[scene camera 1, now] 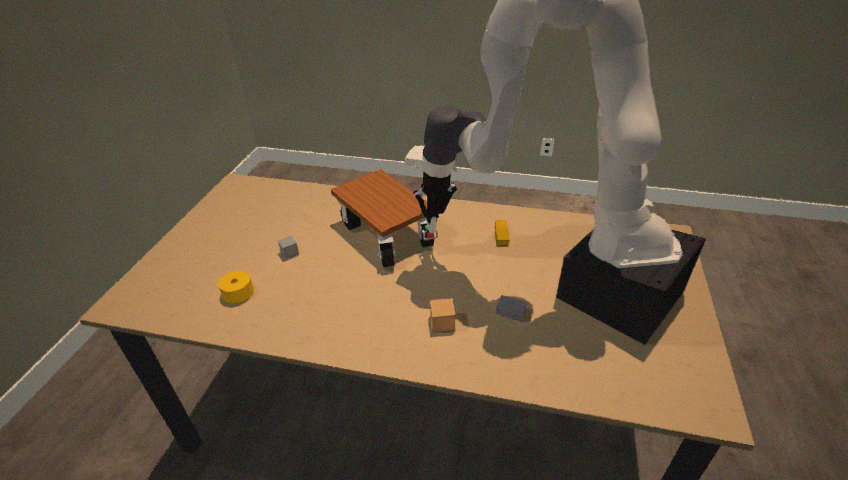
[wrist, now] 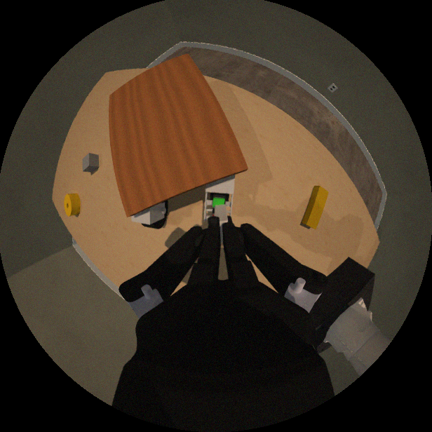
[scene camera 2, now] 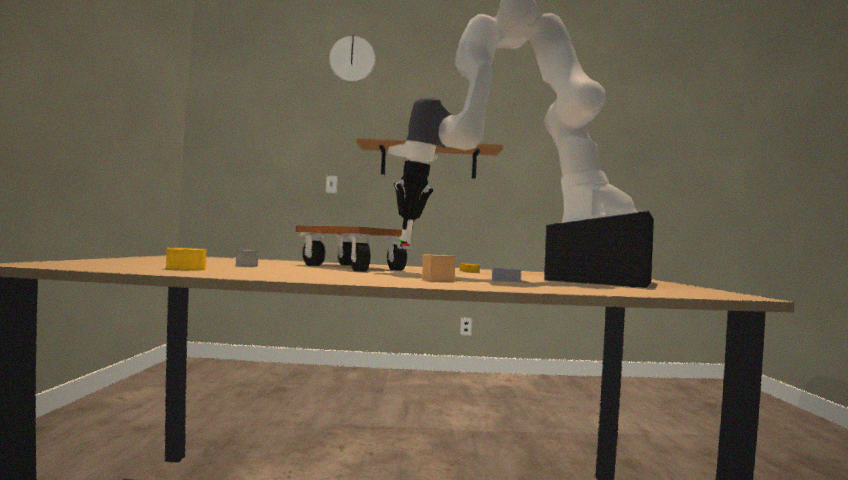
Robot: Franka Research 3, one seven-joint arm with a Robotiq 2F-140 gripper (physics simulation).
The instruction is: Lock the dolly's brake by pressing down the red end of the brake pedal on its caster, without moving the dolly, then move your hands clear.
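The dolly (scene camera 1: 380,199) (scene camera 2: 351,230) (wrist: 172,135) stands upright on its casters, with a reddish-brown wooden deck. The caster (scene camera 1: 426,241) (scene camera 2: 396,258) (wrist: 220,185) at its right corner carries the brake pedal. The pedal's red end (scene camera 1: 430,236) (scene camera 2: 405,244) faces outward, away from the deck; in the wrist view it is hidden by the fingertips. The pedal's green end (scene camera 1: 426,227) (wrist: 218,202) is on the deck side. My gripper (scene camera 1: 432,227) (scene camera 2: 406,236) (wrist: 220,212) is shut and empty, pointing down, with its tips at the red end, touching or almost touching it.
A yellow block (scene camera 1: 501,232) (scene camera 2: 469,267) (wrist: 315,207) lies right of the dolly. A grey cube (scene camera 1: 288,246) (wrist: 90,163) and a yellow cylinder (scene camera 1: 236,291) (wrist: 72,205) are to its left. An orange block (scene camera 1: 442,315) and a blue-grey block (scene camera 1: 511,307) lie nearer the table's front edge.
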